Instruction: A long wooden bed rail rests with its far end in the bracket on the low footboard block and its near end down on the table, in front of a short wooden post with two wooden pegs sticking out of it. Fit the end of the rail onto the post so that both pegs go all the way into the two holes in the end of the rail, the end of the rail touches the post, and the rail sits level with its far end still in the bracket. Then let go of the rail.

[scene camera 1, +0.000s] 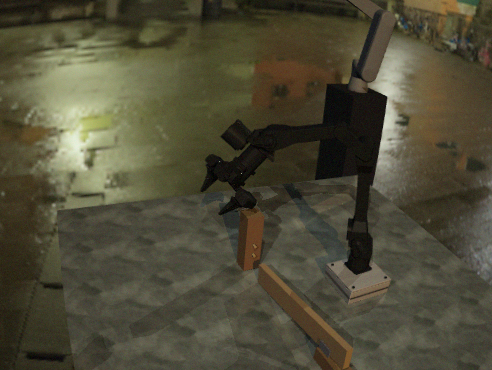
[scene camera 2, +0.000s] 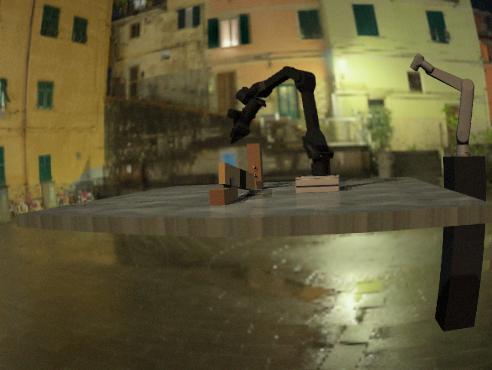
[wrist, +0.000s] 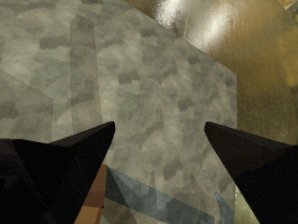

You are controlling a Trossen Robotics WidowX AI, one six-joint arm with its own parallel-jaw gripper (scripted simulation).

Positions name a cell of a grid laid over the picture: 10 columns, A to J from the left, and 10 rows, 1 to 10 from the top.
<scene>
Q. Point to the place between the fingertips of the gripper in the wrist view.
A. F6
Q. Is the gripper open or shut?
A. Open.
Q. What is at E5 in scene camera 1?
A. The gripper.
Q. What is the gripper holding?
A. Nothing.
</scene>
